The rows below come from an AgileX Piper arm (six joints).
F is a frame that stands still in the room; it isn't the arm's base.
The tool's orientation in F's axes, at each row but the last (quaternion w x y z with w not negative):
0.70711 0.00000 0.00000 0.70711
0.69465 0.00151 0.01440 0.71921
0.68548 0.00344 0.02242 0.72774
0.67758 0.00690 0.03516 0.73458
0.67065 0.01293 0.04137 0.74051
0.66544 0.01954 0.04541 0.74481
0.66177 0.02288 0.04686 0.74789
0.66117 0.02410 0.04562 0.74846
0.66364 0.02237 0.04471 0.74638
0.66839 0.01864 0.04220 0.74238
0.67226 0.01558 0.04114 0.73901
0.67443 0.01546 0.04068 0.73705
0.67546 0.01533 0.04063 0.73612
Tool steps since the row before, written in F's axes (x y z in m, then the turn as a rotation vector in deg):
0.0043 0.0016 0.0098 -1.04 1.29 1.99
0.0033 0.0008 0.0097 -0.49 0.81 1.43
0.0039 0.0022 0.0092 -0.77 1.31 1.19
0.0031 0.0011 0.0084 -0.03 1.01 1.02
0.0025 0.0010 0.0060 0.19 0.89 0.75
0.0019 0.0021 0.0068 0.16 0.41 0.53
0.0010 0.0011 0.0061 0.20 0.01 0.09
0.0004 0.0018 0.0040 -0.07 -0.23 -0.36
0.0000 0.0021 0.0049 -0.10 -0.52 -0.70
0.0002 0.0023 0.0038 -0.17 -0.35 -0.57
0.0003 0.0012 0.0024 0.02 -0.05 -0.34
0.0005 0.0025 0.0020 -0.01 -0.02 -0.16
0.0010 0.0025 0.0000 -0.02 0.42 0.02
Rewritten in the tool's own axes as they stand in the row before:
0.0016 -0.0043 0.0098 1.29 1.04 1.99
0.0005 -0.0031 0.0098 0.80 0.49 1.43
0.0017 -0.0037 0.0094 1.32 0.73 1.20
0.0005 -0.0027 0.0086 0.97 0.01 1.06
0.0005 -0.0021 0.0062 0.84 -0.22 0.80
0.0017 -0.0015 0.0070 0.37 -0.15 0.56
0.0008 -0.0005 0.0062 -0.02 -0.19 0.11
0.0016 -0.0002 0.0041 -0.21 0.06 -0.37
0.0020 0.0002 0.0050 -0.49 0.09 -0.73
0.0022 -0.0001 0.0039 -0.31 0.15 -0.60
0.0011 -0.0002 0.0025 -0.04 -0.04 -0.34
0.0024 -0.0006 0.0021 -0.01 0.00 -0.16
0.0024 -0.0012 0.0002 0.42 -0.01 0.03

